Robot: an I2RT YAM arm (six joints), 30 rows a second.
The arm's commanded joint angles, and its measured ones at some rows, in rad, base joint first. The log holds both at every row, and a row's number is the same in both.
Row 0, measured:
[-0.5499 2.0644 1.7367 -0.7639 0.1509 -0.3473]
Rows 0 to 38, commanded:
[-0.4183 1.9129 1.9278 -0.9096 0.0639 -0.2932]
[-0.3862 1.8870 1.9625 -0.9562 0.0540 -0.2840]
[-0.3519 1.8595 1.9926 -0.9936 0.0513 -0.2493]
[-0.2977 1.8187 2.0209 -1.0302 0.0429 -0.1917]
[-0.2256 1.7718 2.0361 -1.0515 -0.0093 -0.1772]
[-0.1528 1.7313 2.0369 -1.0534 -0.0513 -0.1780]
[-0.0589 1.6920 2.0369 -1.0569 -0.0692 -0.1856]
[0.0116 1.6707 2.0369 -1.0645 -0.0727 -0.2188]
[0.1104 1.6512 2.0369 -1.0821 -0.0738 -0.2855]
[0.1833 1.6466 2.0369 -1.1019 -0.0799 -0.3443]
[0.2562 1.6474 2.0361 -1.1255 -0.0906 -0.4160]
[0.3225 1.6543 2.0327 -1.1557 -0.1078 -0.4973]
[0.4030 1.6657 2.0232 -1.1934 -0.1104 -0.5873]
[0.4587 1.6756 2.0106 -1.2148 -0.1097 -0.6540]
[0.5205 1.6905 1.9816 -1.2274 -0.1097 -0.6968]
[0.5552 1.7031 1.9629 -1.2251 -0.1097 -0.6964]
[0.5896 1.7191 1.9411 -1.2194 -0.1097 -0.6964]
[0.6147 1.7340 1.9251 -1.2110 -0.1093 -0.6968]
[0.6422 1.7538 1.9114 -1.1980 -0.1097 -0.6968]
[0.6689 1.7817 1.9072 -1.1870 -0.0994 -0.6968]
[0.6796 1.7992 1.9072 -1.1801 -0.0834 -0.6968]
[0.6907 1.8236 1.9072 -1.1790 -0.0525 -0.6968]
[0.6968 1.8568 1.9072 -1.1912 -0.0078 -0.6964]
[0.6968 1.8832 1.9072 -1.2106 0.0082 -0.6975]
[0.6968 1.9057 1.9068 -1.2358 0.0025 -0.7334]
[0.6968 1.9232 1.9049 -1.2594 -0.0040 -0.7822]
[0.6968 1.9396 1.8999 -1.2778 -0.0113 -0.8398]
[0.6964 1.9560 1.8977 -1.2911 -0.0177 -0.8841]
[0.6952 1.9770 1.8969 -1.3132 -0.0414 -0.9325]
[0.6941 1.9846 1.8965 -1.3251 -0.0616 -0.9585]
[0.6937 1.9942 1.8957 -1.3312 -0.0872 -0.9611]
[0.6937 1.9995 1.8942 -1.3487 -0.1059 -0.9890]
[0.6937 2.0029 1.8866 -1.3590 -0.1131 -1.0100]
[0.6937 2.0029 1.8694 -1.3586 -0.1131 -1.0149]
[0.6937 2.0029 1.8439 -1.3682 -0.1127 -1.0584]
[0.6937 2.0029 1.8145 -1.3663 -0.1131 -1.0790]
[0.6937 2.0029 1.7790 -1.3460 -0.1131 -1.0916]
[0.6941 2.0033 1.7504 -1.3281 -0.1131 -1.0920]
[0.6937 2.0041 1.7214 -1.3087 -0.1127 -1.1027]
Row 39, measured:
[0.6914 1.9884 1.7908 -1.3331 -0.0982 -1.0317]
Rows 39 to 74, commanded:
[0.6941 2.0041 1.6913 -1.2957 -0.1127 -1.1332]
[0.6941 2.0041 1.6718 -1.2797 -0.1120 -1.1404]
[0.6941 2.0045 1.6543 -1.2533 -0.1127 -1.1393]
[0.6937 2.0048 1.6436 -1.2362 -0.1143 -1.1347]
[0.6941 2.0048 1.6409 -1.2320 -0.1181 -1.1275]
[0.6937 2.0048 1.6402 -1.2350 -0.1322 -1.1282]
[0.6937 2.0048 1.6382 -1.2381 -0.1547 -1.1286]
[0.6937 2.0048 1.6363 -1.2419 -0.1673 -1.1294]
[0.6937 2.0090 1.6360 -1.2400 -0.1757 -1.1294]
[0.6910 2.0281 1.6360 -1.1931 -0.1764 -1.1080]
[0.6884 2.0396 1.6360 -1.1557 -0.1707 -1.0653]
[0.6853 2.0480 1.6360 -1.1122 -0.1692 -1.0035]
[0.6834 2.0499 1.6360 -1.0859 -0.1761 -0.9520]
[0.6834 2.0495 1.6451 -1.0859 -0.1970 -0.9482]
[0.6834 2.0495 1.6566 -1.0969 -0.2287 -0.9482]
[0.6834 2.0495 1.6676 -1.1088 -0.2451 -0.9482]
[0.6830 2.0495 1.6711 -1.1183 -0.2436 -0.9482]
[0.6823 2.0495 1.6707 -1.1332 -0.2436 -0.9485]
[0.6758 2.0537 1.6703 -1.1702 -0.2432 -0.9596]
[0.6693 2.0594 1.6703 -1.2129 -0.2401 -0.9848]
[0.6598 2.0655 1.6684 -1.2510 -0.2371 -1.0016]
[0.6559 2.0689 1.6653 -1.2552 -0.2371 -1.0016]
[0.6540 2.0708 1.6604 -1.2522 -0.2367 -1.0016]
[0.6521 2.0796 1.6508 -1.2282 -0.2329 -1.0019]
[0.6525 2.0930 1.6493 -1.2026 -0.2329 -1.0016]
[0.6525 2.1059 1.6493 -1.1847 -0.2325 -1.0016]
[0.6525 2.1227 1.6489 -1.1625 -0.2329 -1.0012]
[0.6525 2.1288 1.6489 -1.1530 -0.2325 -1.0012]
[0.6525 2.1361 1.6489 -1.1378 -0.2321 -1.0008]
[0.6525 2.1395 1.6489 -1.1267 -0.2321 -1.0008]
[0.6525 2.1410 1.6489 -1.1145 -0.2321 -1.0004]
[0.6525 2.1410 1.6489 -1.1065 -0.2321 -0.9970]
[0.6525 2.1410 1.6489 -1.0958 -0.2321 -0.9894]
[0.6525 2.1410 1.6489 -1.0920 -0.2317 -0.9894]
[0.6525 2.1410 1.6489 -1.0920 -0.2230 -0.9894]
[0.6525 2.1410 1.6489 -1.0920 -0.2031 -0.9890]
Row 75, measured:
[0.6518 2.1296 1.6508 -1.0958 -0.2214 -0.9878]
